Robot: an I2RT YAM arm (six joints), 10 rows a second.
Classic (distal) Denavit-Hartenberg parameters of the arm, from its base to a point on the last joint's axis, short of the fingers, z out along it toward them. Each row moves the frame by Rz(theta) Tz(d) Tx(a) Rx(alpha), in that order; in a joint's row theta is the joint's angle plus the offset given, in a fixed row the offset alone. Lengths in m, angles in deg.
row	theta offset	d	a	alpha
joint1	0	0.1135	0.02	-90
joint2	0	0	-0.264	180
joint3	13.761	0	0.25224	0
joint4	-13.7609	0	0.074	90
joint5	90	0	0	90
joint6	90	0.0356	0	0
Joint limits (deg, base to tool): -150..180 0..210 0..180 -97..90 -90..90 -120..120
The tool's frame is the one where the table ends.
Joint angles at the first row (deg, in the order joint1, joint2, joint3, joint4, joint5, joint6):
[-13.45 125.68 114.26 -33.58 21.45 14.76]
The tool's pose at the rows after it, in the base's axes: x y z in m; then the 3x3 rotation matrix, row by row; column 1 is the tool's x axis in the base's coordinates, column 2 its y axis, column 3 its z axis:
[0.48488 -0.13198 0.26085], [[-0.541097 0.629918 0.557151], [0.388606 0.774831 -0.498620], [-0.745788 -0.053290 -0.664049]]
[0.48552 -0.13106 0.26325], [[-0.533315 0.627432 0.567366], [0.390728 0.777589 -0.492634], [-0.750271 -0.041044 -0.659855]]
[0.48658 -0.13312 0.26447], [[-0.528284 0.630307 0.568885], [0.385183 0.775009 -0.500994], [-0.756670 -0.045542 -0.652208]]
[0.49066 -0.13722 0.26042], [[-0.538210 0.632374 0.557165], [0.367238 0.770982 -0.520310], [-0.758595 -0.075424 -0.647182]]
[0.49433 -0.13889 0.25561], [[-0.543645 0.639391 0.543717], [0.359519 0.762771 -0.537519], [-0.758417 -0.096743 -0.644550]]
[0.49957 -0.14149 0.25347], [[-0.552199 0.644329 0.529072], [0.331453 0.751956 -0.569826], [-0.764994 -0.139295 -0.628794]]
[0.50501 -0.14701 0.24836], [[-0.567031 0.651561 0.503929], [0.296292 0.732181 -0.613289], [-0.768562 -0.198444 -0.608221]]
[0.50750 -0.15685 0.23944], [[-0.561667 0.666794 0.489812], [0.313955 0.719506 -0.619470], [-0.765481 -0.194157 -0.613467]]
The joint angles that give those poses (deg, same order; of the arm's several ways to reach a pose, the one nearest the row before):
[-13.80 125.86 114.26 -33.57 20.57 15.38]
[-13.71 125.77 114.52 -33.40 20.13 15.64]
[-13.89 126.03 115.05 -33.14 20.48 15.30]
[-14.15 127.43 116.36 -33.05 21.61 13.98]
[-14.15 128.66 117.33 -33.05 22.85 13.54]
[-14.15 130.24 119.26 -32.96 25.04 11.87]
[-14.41 132.18 121.11 -32.44 27.94 9.50]
[-15.38 133.85 122.08 -32.17 27.86 10.02]

